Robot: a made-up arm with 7 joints. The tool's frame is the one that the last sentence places. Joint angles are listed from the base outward.
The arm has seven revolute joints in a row. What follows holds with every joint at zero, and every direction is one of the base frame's.
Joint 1 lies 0.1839 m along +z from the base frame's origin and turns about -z.
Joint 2 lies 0.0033 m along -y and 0.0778 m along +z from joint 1 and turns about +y.
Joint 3 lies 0.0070 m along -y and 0.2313 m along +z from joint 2 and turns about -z.
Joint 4 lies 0.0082 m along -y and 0.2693 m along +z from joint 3 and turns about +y.
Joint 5 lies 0.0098 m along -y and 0.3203 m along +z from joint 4 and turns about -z.
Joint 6 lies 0.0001 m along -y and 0.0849 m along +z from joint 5 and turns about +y.
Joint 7 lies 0.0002 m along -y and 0.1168 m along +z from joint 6 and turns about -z.
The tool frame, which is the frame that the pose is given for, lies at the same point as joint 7; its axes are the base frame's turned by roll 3.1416, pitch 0.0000 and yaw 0.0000 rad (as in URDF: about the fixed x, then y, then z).
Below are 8 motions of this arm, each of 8 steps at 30 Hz.
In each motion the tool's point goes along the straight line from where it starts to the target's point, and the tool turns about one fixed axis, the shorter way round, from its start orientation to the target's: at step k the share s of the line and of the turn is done. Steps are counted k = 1, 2, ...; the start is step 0. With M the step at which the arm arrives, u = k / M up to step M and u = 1 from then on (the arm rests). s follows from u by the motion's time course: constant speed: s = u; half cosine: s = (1 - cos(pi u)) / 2; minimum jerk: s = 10 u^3 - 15 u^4 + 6 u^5.
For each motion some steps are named. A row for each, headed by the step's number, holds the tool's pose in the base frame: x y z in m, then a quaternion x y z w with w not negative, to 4 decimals.
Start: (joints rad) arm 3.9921 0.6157 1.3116 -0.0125 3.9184 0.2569 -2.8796
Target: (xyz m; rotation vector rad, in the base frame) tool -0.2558 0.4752 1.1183 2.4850 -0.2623 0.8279
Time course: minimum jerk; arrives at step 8
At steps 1, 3, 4, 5, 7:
1: -0.3962 0.4291 1.0959 0.9264 0.0059 0.3265 0.1876
3: -0.3592 0.4413 1.1018 0.9244 -0.0211 0.3211 0.2049
4: -0.3272 0.4518 1.1069 0.9218 -0.0445 0.3162 0.2196
5: -0.2951 0.4623 1.1120 0.9186 -0.0679 0.3110 0.2342
7: -0.2581 0.4744 1.1179 0.9139 -0.0948 0.3048 0.2508

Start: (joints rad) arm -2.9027 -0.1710 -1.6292 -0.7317 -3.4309 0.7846 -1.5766
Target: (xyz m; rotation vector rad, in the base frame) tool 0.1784 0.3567 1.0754 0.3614 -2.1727 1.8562
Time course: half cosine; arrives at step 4
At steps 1, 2, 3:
1: 0.1677 0.3622 1.0720 0.1360 -0.7365 0.6517 0.1199
2: 0.1721 0.3599 1.0734 0.1312 -0.7412 0.6465 0.1242
3: 0.1766 0.3576 1.0748 0.1264 -0.7459 0.6412 0.1285

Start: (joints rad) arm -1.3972 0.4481 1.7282 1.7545 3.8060 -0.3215 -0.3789
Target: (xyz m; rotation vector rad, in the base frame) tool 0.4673 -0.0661 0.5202 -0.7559 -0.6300 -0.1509
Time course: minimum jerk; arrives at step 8
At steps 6, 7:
6: 0.4709 -0.0624 0.5340 -0.3688 -0.3193 -0.0613 0.8708
7: 0.4679 -0.0655 0.5223 -0.3635 -0.3048 -0.0707 0.8775

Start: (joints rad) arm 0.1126 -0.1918 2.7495 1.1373 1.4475 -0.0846 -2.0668
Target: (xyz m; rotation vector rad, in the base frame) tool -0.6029 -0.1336 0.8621 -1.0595 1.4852 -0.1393
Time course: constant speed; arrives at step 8
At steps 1, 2, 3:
1: -0.5884 -0.1201 0.8827 -0.3953 0.6901 -0.0951 0.5987
2: -0.5905 -0.1220 0.8798 -0.4046 0.6837 -0.0902 0.6006
3: -0.5926 -0.1240 0.8768 -0.4138 0.6772 -0.0853 0.6024

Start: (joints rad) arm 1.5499 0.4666 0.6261 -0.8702 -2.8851 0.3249 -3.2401
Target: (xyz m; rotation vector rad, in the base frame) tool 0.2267 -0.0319 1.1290 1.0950 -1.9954 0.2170
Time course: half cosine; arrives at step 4
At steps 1, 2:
1: 0.2285 -0.0483 1.1347 0.4193 -0.8054 0.0803 0.4113
2: 0.2278 -0.0415 1.1323 0.4261 -0.8008 0.0828 0.4127

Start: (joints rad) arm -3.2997 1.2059 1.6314 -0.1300 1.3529 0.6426 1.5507
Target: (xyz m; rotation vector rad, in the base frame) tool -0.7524 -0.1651 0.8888 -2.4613 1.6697 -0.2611
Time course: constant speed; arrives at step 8
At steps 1, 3, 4, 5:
1: -0.8670 -0.1836 0.7194 -0.7992 0.5393 -0.1907 0.1845
3: -0.8343 -0.1783 0.7678 -0.8076 0.5458 -0.1615 0.1544
4: -0.8179 -0.1756 0.7920 -0.8112 0.5487 -0.1468 0.1392
5: -0.8015 -0.1730 0.8162 -0.8144 0.5513 -0.1319 0.1239

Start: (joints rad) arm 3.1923 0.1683 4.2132 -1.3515 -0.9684 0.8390 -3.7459
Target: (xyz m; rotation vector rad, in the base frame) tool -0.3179 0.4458 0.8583 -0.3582 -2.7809 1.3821
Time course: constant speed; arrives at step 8
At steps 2, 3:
2: -0.2731 0.4521 0.8726 -0.0668 -0.8919 0.4414 0.0725
3: -0.2806 0.4511 0.8702 -0.0748 -0.8919 0.4417 0.0618

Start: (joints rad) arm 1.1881 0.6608 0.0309 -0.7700 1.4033 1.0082 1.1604
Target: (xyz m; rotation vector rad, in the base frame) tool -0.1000 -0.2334 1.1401 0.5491 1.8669 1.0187
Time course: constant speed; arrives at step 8
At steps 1, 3, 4, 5, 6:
1: -0.0186 -0.2860 1.1273 0.2479 0.8372 0.3302 0.3586
3: -0.0418 -0.2710 1.1310 0.2413 0.8161 0.3547 0.3871
4: -0.0535 -0.2634 1.1328 0.2378 0.8050 0.3667 0.4011
5: -0.0651 -0.2559 1.1346 0.2341 0.7935 0.3786 0.4149
6: -0.0767 -0.2484 1.1364 0.2304 0.7817 0.3902 0.4286

